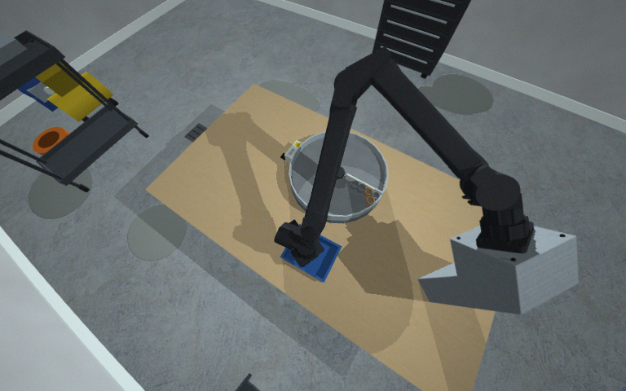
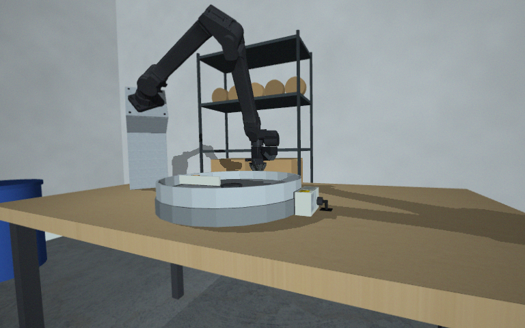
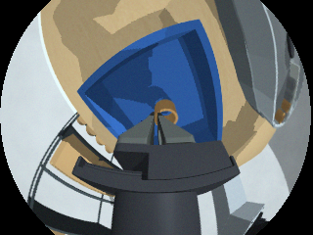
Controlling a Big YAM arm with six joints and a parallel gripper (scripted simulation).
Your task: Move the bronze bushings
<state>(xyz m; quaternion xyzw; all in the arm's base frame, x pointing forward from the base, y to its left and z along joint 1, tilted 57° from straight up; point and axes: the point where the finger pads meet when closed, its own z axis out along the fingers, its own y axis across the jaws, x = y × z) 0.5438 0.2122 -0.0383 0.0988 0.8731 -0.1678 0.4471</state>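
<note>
My hand is 1 cm to the left of the blue crate, 1 cm past it and 1 cm above it. Also, from my hand: grey turntable: 37 cm to the right, 4 cm ahead, 2 cm above.
</note>
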